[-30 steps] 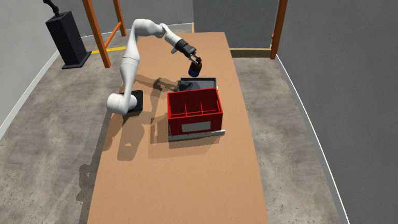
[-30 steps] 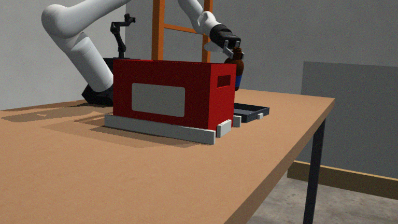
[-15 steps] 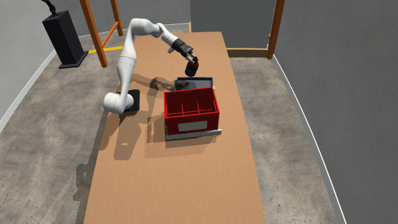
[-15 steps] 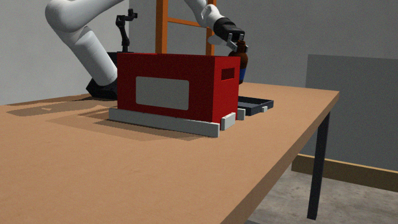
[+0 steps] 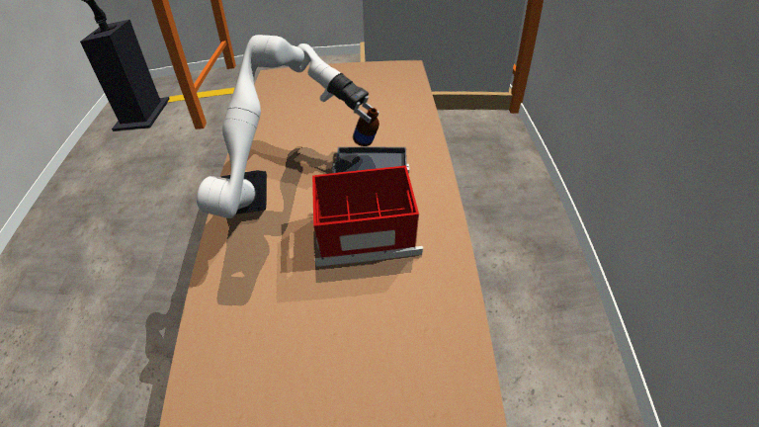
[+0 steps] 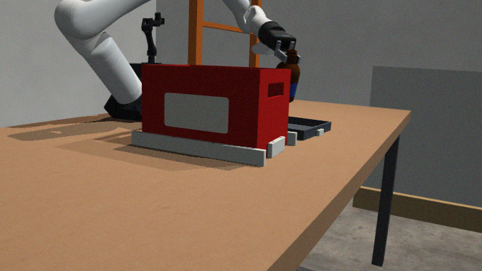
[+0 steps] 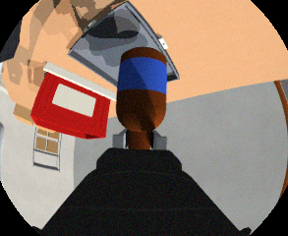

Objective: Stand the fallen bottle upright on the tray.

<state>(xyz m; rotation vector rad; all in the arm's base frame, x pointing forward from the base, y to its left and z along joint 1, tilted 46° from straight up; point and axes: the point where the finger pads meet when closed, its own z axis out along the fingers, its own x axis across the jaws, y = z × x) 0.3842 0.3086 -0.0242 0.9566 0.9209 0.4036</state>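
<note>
The brown bottle lies 5 cm below my hand, 1 cm to the left of it and 1 cm behind it. Also, from my hand: dark grey tray (19 cm below, 5 cm to the right); red crate (33 cm to the right, 12 cm below, 1 cm behind).
</note>
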